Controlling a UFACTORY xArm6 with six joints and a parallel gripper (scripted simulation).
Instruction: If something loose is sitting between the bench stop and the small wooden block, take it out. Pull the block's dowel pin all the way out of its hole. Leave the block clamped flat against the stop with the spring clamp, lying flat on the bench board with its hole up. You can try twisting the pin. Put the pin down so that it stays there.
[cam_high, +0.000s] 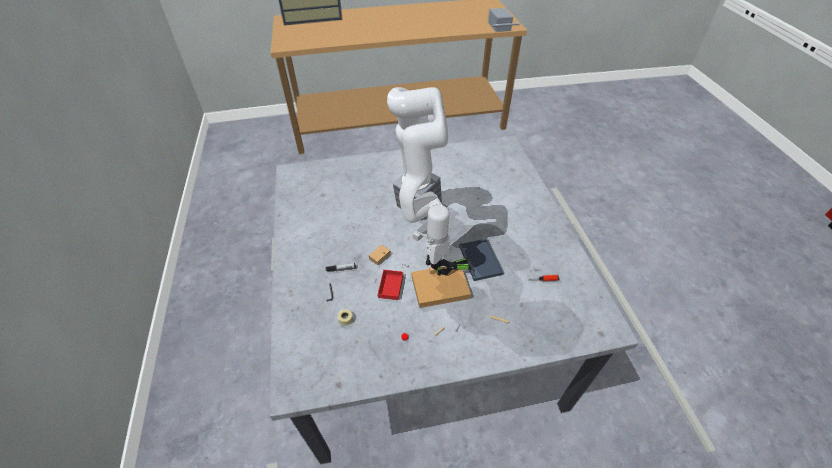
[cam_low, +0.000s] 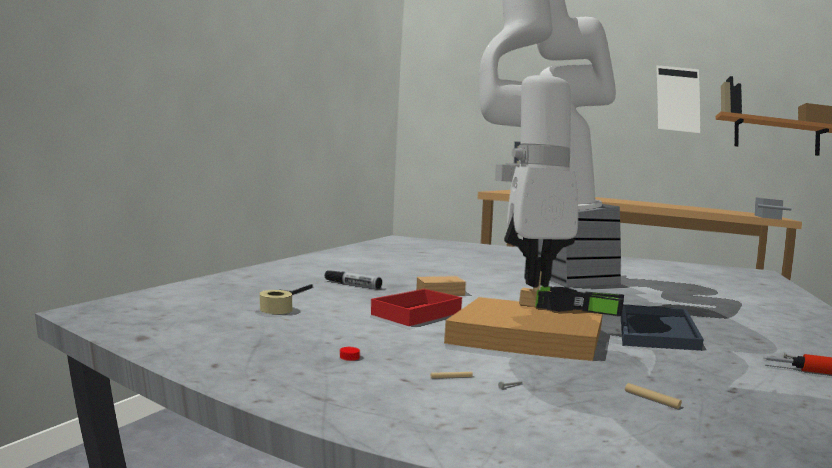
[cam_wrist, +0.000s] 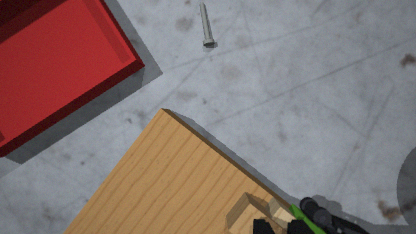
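My gripper is now 2 cm above the dowel pin. Round my hand: red tray (18 cm to the right, 8 cm below, 4 cm ahead); bench board (6 cm below, 5 cm ahead, 1 cm to the left); wooden block (4 cm below).
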